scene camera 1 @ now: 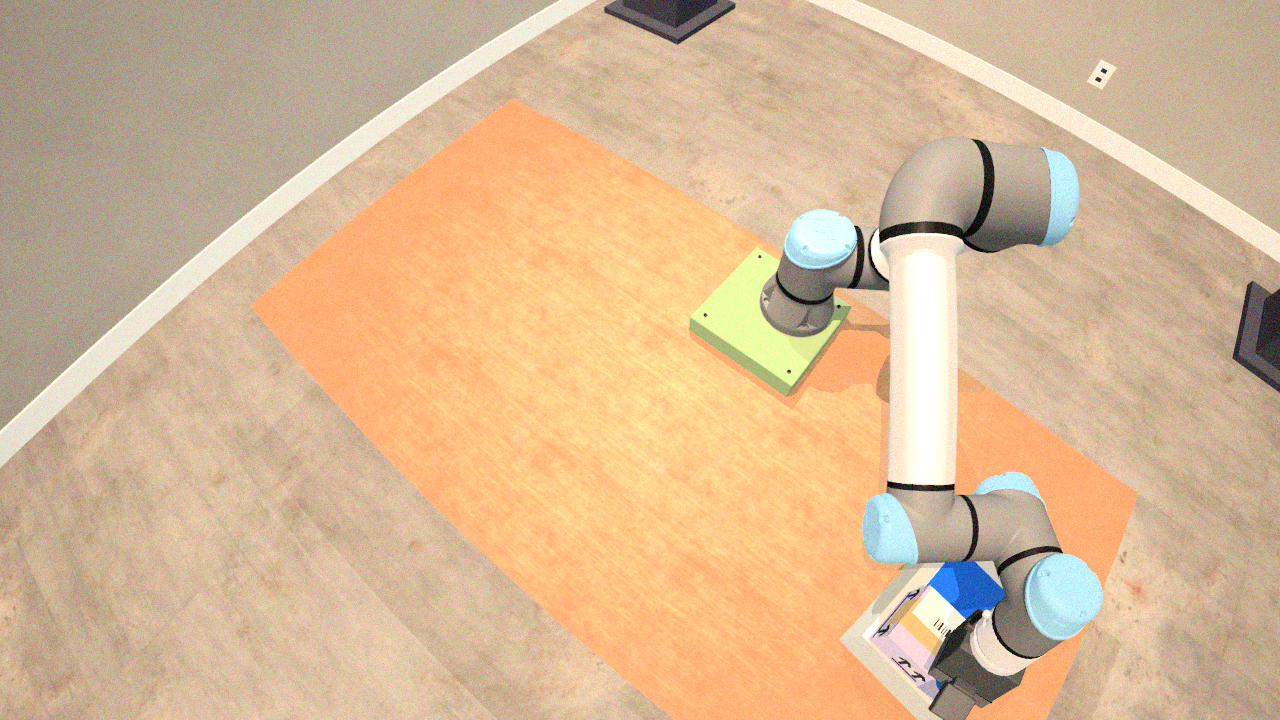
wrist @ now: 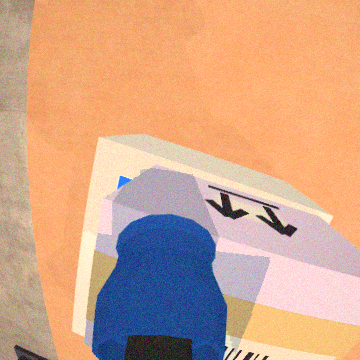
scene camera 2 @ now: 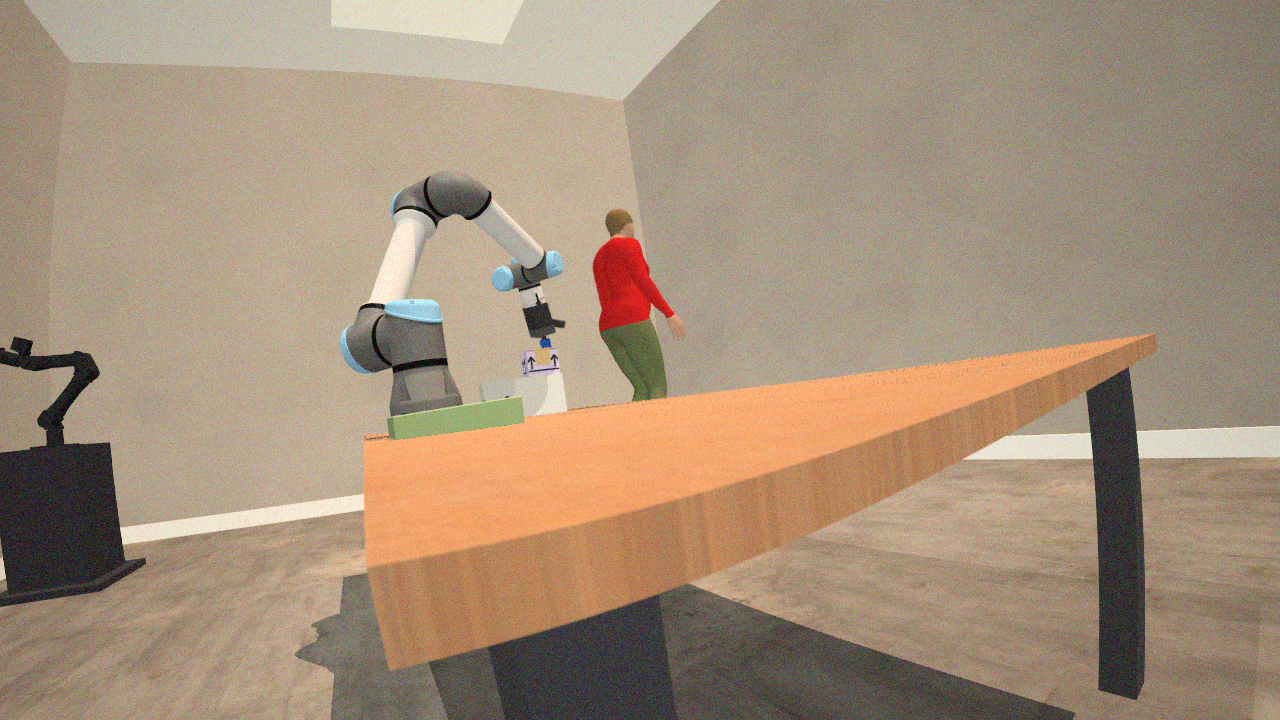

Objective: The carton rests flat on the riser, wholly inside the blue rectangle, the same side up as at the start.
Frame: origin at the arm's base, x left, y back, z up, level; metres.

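Seen in the pictures: hand at its tool point: [wrist: 164, 253]; arm's base at its link origin: [scene camera 1: 795, 305] [scene camera 2: 427, 411].
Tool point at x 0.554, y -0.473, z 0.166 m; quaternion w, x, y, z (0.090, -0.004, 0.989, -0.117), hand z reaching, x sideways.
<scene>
Offsets run from my tool point to a thing's top centre. Level surfaces: height alone.
The carton {dz -0.008, dx -0.033, dy +0.045 m} [scene camera 1: 916, 626] [scene camera 2: 540, 365] [wrist: 300, 282], lilac with an orange band, white panel, barcode and black arrows, lies on the pale riser {dz -0.092, dx -0.002, dy +0.112 m} [scene camera 1: 856, 636] [scene camera 2: 547, 394] [wrist: 114, 157]. The arrows on its side point up in scene camera 2. The blue rectangle {dz -0.092, dx -0.002, dy +0.112 m} [scene camera 1: 966, 583] [wrist: 123, 181] shows at one end and as a sliver by a corner; the carton hides the rest, so I cannot tell whether it lies wholly inside. My gripper's blue suction cup [scene camera 2: 545, 342] [wrist: 166, 237] is close over the carton's arrow-side edge, holding nothing; any small gap is hard to see.
The riser stands near a corner of the orange table {dz -0.212 m} [scene camera 1: 537, 358] [scene camera 2: 716, 429]. The arm's green base plate [scene camera 1: 738, 335] [scene camera 2: 456, 418] is farther along it. A person in a red top [scene camera 2: 623, 282] stands beyond the table, and a black arm on a pedestal [scene camera 2: 60, 505] at the left.
</scene>
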